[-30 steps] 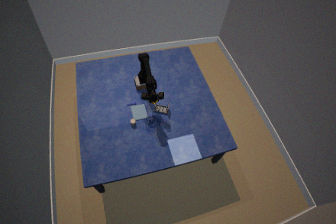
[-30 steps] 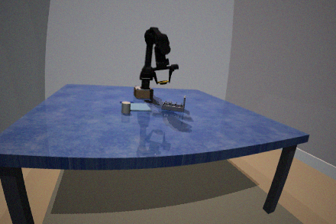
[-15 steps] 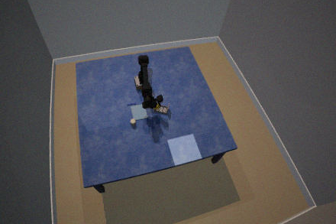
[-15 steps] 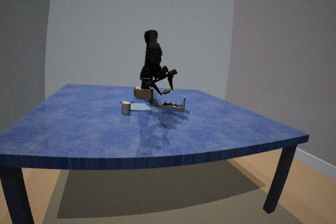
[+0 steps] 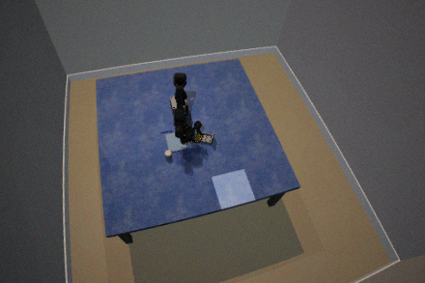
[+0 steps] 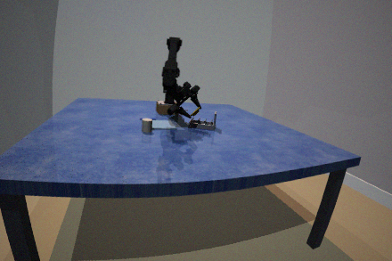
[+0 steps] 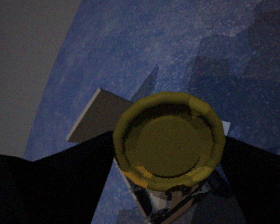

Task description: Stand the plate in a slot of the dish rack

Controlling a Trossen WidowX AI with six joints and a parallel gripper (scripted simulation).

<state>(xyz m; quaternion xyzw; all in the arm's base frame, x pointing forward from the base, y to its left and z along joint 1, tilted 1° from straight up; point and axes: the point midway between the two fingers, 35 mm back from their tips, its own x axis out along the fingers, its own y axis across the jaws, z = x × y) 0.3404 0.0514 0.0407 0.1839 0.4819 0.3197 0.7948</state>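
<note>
My gripper tip is now 5 cm to the right of the dish rack, 5 cm above it and 4 cm past it. From my gripper tip the other things lie so: small cup: 23 cm to the right, 6 cm ahead, 5 cm below; then yellow plate: 1 cm to the right, 1 cm above; then pale blue mat: 16 cm to the right, 7 cm below, 5 cm behind.
</note>
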